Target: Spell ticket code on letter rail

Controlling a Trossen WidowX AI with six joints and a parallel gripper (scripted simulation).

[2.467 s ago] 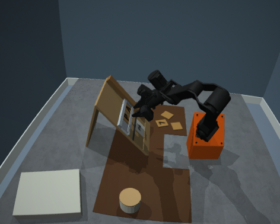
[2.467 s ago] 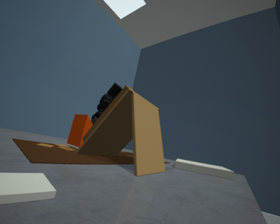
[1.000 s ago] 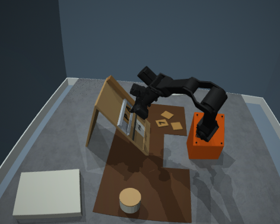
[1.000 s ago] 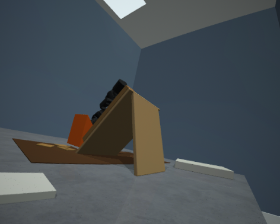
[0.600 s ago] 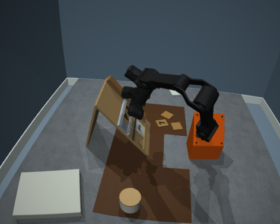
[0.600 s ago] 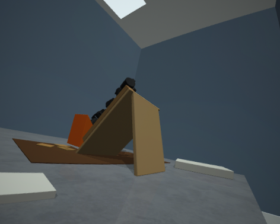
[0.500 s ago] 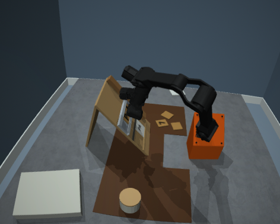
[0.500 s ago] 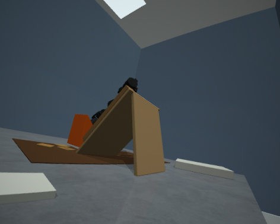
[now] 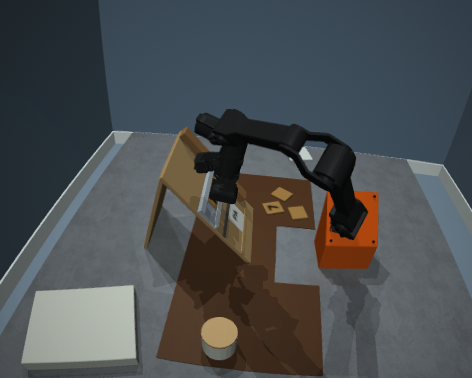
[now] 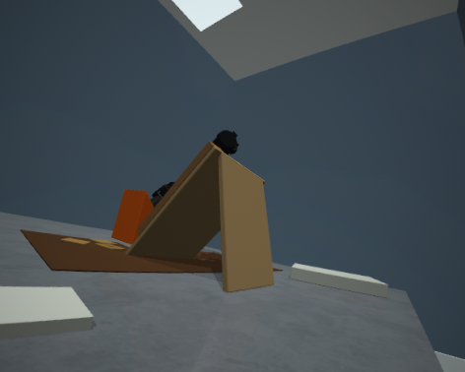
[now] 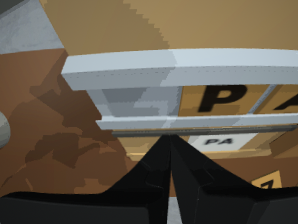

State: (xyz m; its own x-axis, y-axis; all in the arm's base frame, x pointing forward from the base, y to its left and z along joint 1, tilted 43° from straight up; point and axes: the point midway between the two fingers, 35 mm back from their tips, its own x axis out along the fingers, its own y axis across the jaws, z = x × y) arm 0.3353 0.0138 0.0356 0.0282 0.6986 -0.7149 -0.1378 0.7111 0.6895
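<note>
The tile marked p lies 3 cm to the right of my gripper tip, 3 cm ahead of it and 2 cm below it. Also, from my gripper tip: brown mat 17 cm below, 13 cm behind, 1 cm to the right; then white slab 38 cm to the left, 25 cm ahead, 16 cm below; then white ticket 11 cm below, 7 cm to the right, 3 cm behind.
</note>
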